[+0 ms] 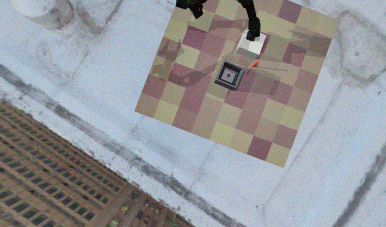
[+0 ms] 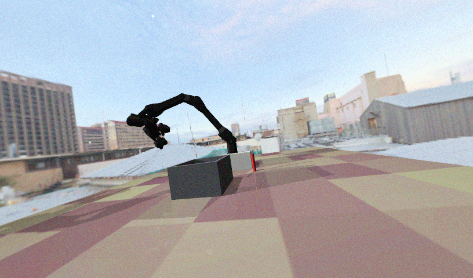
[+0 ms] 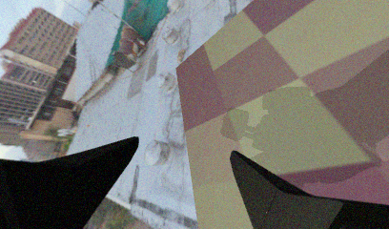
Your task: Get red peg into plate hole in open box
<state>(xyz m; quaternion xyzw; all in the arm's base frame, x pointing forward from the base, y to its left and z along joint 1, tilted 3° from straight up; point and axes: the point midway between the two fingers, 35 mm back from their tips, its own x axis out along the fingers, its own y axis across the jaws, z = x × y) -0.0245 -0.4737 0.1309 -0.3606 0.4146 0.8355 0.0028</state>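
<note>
The red peg lies 230 mm ahead of my gripper tip, 590 mm to the left of it and 160 mm below it. Round my gripper tip: dark grey box 380 mm ahead, 400 mm to the left, 180 mm below.
</note>
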